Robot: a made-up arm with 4 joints.
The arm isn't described. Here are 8 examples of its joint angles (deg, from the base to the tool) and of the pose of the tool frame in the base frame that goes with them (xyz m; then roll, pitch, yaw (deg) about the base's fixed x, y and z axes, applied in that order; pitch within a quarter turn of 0, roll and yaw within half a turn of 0).
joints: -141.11 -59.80 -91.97 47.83
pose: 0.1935 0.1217 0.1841 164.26 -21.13 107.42
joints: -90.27 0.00 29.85 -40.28
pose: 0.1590 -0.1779 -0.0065 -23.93 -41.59 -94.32
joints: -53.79 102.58 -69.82 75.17
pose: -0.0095 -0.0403 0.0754 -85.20 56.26 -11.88
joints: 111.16 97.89 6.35 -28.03
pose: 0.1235 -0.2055 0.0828 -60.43 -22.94 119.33
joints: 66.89 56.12 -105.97 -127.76
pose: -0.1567 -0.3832 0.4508 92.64 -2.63 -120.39
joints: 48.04 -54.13 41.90 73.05
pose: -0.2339 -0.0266 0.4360 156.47 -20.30 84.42
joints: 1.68 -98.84 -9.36 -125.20
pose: 0.0111 -0.0868 0.4037 -35.12 -1.30 -94.68
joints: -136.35 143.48 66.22 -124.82
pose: -0.0455 0.1972 0.1353 127.20 -28.38 -112.25
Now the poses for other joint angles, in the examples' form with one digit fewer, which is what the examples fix.
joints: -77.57 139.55 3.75 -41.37
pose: -0.112 -0.139 0.311 174.0 -0.6 -31.8
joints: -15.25 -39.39 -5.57 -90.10
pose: 0.016 -0.001 0.250 -16.3 -42.5 -76.5
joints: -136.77 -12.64 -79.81 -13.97
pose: 0.256 0.039 0.225 134.5 -19.9 89.2
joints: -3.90 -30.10 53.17 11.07
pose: -0.158 0.133 0.097 61.4 42.9 33.5
